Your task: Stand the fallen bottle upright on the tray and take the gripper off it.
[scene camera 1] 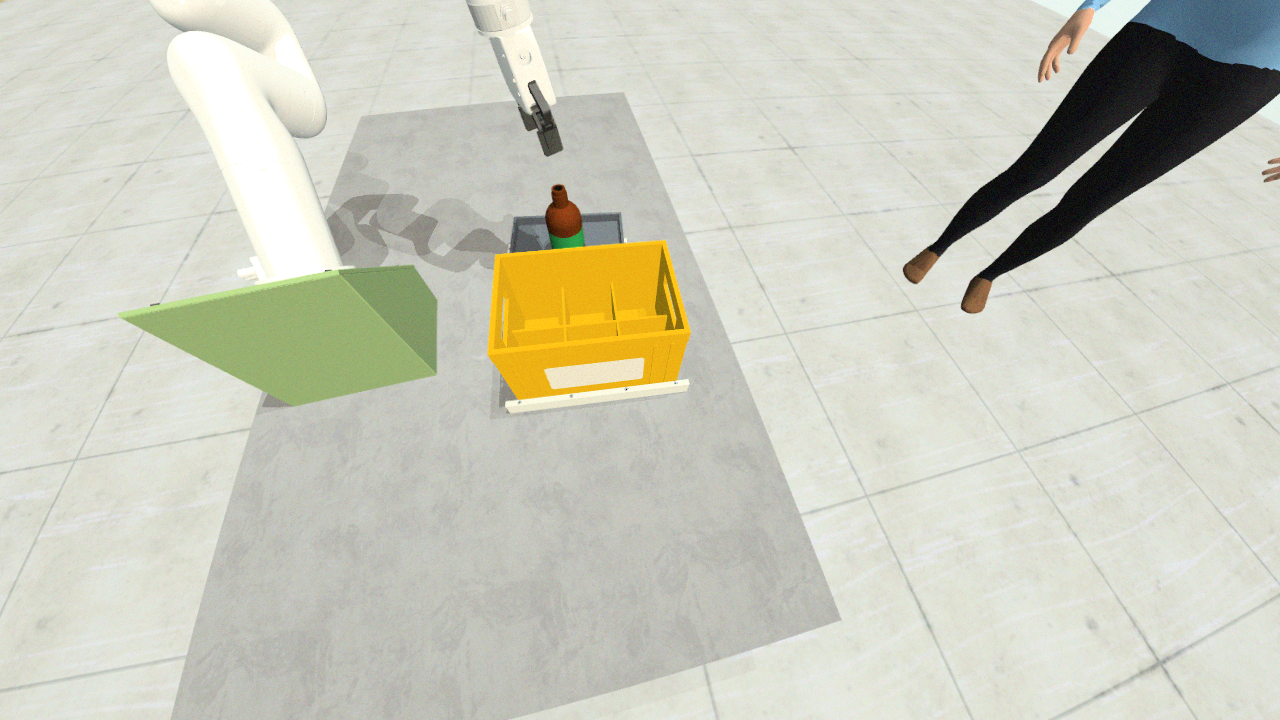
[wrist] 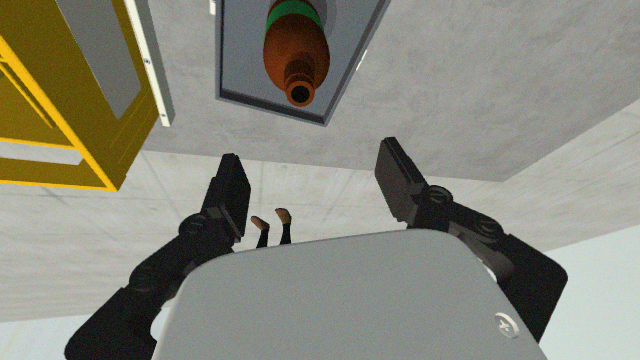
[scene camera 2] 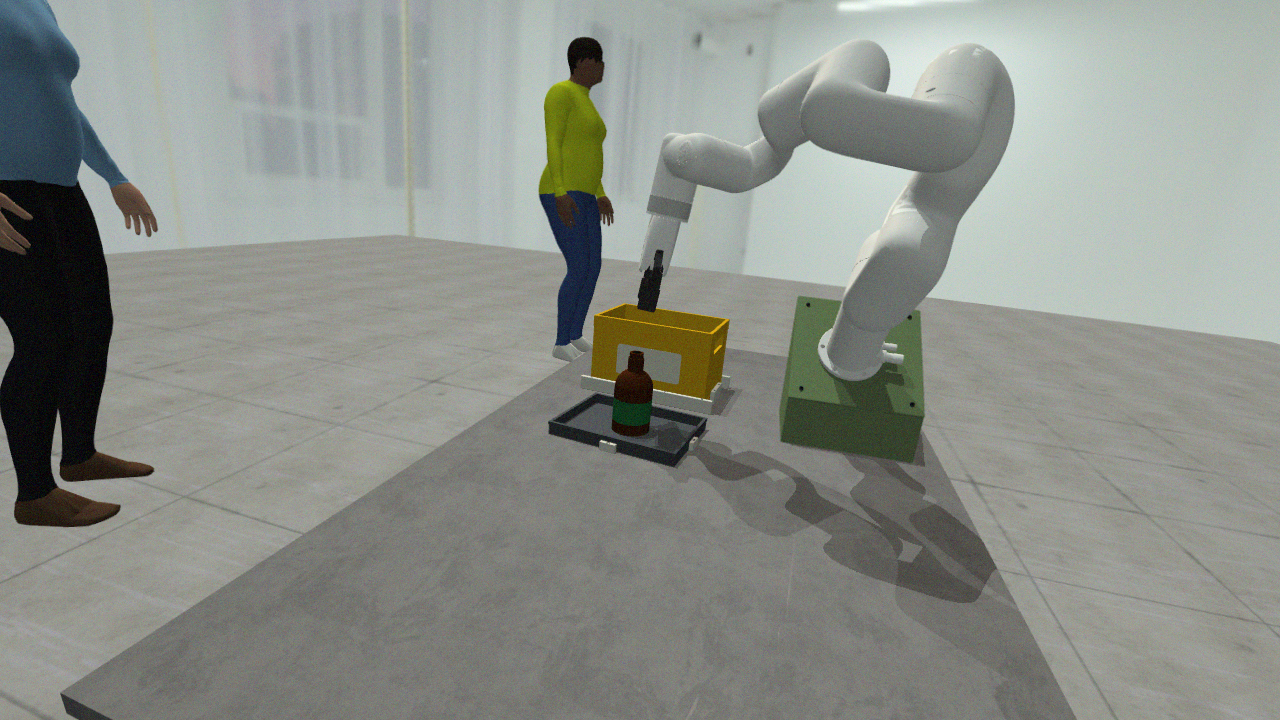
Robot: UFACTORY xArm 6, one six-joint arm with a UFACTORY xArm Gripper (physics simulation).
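Where they show: gripper, between the fingertips: (scene camera 1: 544, 140) (wrist: 312, 163) (scene camera 2: 645, 305); arm's base, origin of its link: (scene camera 1: 310, 280) (scene camera 2: 849, 353).
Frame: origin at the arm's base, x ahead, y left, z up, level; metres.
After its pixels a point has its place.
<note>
A brown bottle (scene camera 1: 563, 218) {z -0.063, x 0.396, y 0.134 m} (scene camera 2: 632, 389) {z -0.078, x 0.391, y 0.199 m} (wrist: 296, 52) {z -0.055, x 0.377, y 0.159 m} with a green band stands upright on the dark grey tray (scene camera 1: 611, 214) {z -0.153, x 0.512, y 0.240 m} (scene camera 2: 572, 435) {z -0.168, x 0.484, y 0.249 m} (wrist: 218, 55) {z -0.151, x 0.439, y 0.067 m}. In scene camera 1 the yellow crate hides its lower part. My gripper (scene camera 1: 550, 143) {z 0.075, x 0.388, y 0.165 m} (scene camera 2: 648, 302) {z 0.075, x 0.388, y 0.165 m} (wrist: 312, 163) {z 0.075, x 0.388, y 0.165 m} is open and empty. It is above the bottle's mouth and apart from it. In the wrist view the bottle's mouth lies beyond the fingertips, with floor and mat showing between them.
A yellow crate (scene camera 1: 595, 342) {z -0.002, x 0.401, y -0.207 m} (scene camera 2: 660, 320) {z -0.030, x 0.431, y -0.203 m} (wrist: 107, 172) {z -0.005, x 0.517, y -0.032 m} with compartments stands beside the tray, edged by white rails (scene camera 1: 597, 396) {z -0.151, x 0.392, y -0.218 m} (scene camera 2: 684, 402) {z -0.160, x 0.320, y -0.002 m} (wrist: 150, 65) {z -0.146, x 0.466, y -0.019 m}. The arm's green base (scene camera 1: 295, 340) {z -0.012, x -0.009, y -0.101 m} (scene camera 2: 850, 420) {z -0.110, x -0.013, y 0.082 m} stands to one side on the grey mat (scene camera 1: 501, 537) {z -0.176, x 0.212, y -0.396 m} (scene camera 2: 501, 573) {z -0.176, x 0.426, y 0.633 m}. Two people stand on the floor beyond the mat.
</note>
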